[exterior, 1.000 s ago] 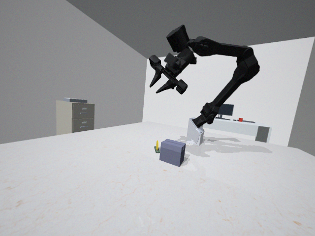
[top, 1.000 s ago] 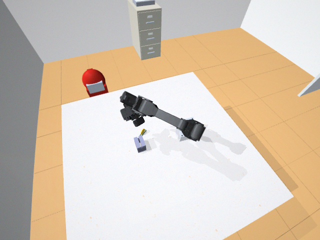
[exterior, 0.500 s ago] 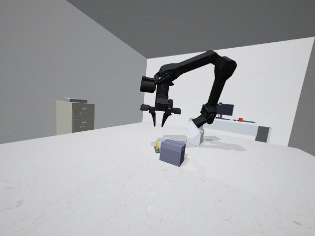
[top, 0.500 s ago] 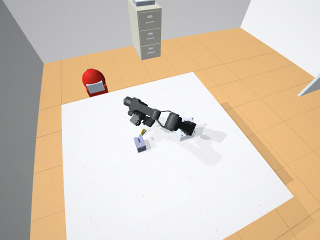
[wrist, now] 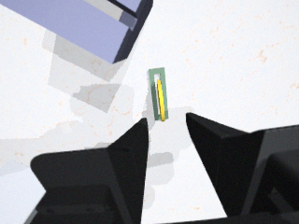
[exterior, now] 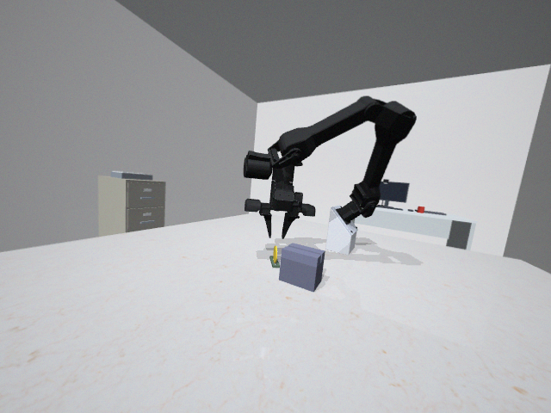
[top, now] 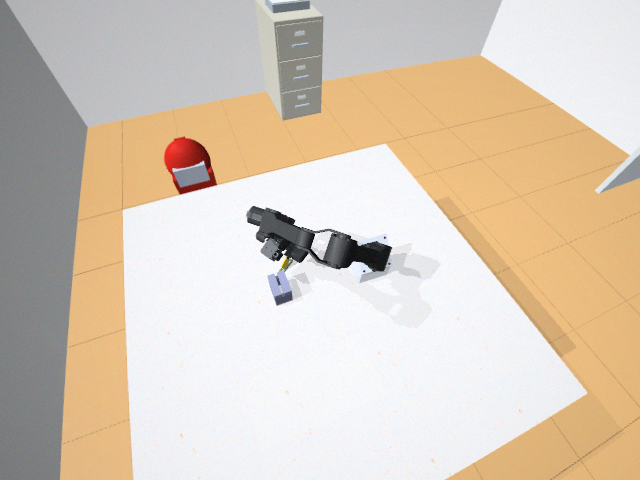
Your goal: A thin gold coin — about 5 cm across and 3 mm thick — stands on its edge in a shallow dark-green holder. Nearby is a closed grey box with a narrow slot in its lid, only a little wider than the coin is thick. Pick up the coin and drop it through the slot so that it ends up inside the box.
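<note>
My gripper tip is now 50 mm above the gold coin.
</note>
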